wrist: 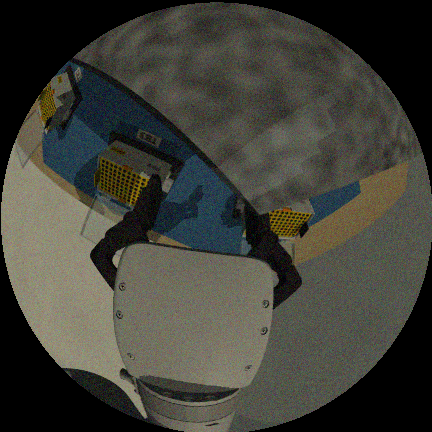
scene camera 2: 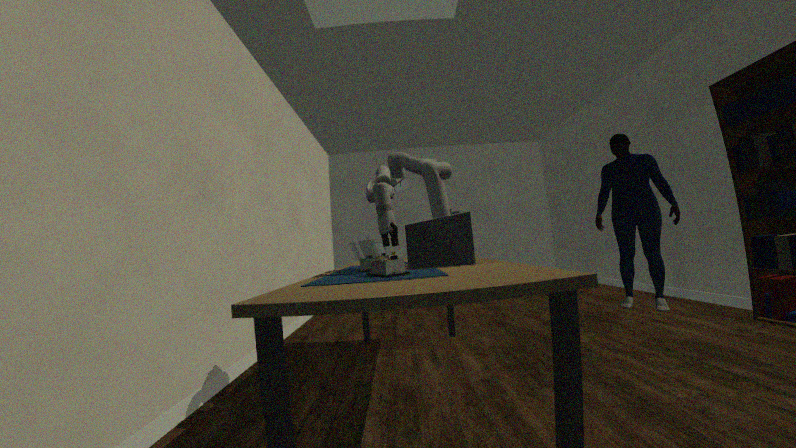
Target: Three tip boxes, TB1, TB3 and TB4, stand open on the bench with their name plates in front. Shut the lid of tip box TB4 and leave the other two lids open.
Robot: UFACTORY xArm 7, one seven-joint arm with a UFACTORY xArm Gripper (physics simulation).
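Places are measured from the arm's base along level axes (x right, y ahead, z up), in metres.
Pixels of known places: gripper, between the fingertips: (wrist: 205,190) (scene camera 2: 391,246); arm's base, origin of its link: (scene camera 2: 442,219).
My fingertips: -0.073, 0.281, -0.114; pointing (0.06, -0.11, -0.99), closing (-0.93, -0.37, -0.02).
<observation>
For each thing: its top centre in the pictures, then the offset to it from my fingertips, as dx, dy, dz. Level surfaces: height alone.
- TB4, centre of its top: (wrist: 279,231) -0.161, +0.036, -0.038
- TB3, centre of its top: (wrist: 118,192) +0.104, +0.106, -0.038
- blue mat, height of its surface: dz -0.112
- wooden table, height of its surface: dz -0.116
TB4 (wrist: 289,221) shows its yellow tip rack at the right of the wrist view; its clear lid stands open at the rack's far side, and its name plate is hidden. TB3 (wrist: 125,175) is left of centre, with its name plate (wrist: 149,138) in front and its clear lid (wrist: 102,217) open. TB1 (wrist: 55,102) is at the upper left, its clear lid open. My gripper (wrist: 205,190) (scene camera 2: 390,244) is open and empty, low over the mat. One finger overlaps TB3's corner in the wrist view, the other TB4's left end. In scene camera 2 the boxes overlap and their labels cannot be read.
The boxes stand on a blue mat (scene camera 2: 334,278) (wrist: 182,180) on the wooden table (scene camera 2: 518,272). A mottled grey surface (wrist: 240,100) covers the upper right of the wrist view. A dark panel (scene camera 2: 440,243) stands beside the arm. A person (scene camera 2: 636,194) stands off to the right.
</observation>
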